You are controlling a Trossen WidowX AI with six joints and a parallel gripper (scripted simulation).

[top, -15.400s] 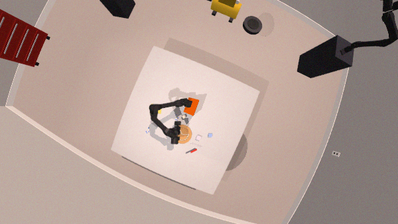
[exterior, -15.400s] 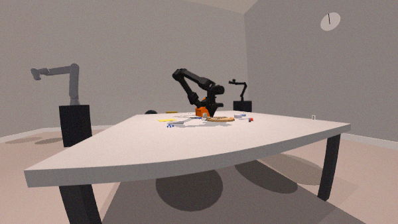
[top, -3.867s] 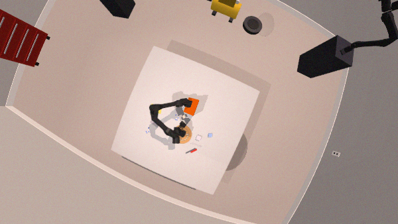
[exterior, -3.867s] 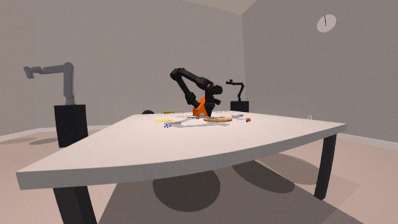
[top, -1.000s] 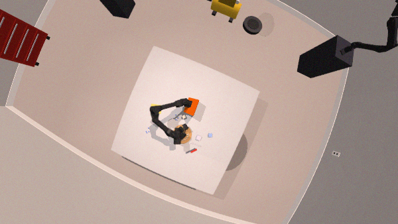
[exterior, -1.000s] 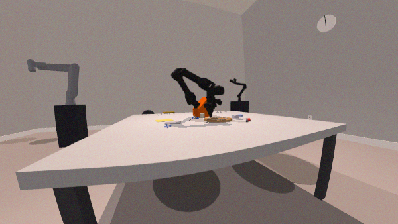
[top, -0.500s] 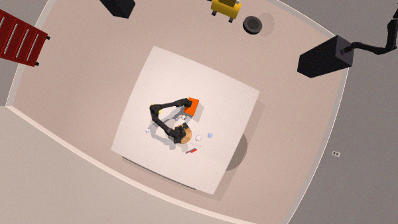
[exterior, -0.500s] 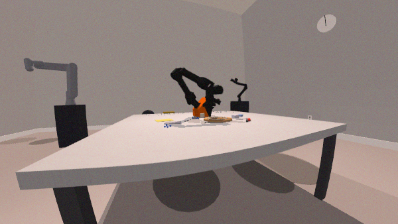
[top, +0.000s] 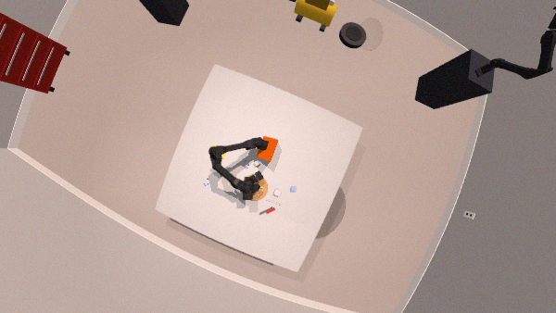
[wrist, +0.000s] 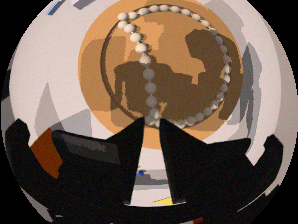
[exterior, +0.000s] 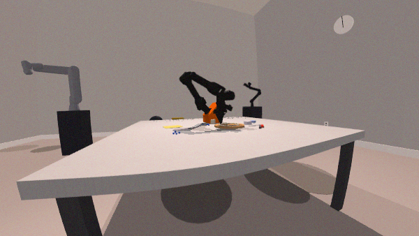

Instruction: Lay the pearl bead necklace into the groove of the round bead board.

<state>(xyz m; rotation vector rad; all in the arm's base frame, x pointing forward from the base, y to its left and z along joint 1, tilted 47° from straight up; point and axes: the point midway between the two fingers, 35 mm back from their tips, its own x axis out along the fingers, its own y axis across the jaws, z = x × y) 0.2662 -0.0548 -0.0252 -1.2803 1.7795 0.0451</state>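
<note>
Right now my gripper tip is 5 cm short of the round tan bead board, 3 cm to the right of it and 1 cm above it. From my gripper tip the other things lie so: tool: 19 cm ahead, 19 cm to the left, 1 cm below; then white square: 3 cm ahead, 21 cm to the left; then pale blue cube: 3 cm behind, 32 cm to the left, 1 cm below.
</note>
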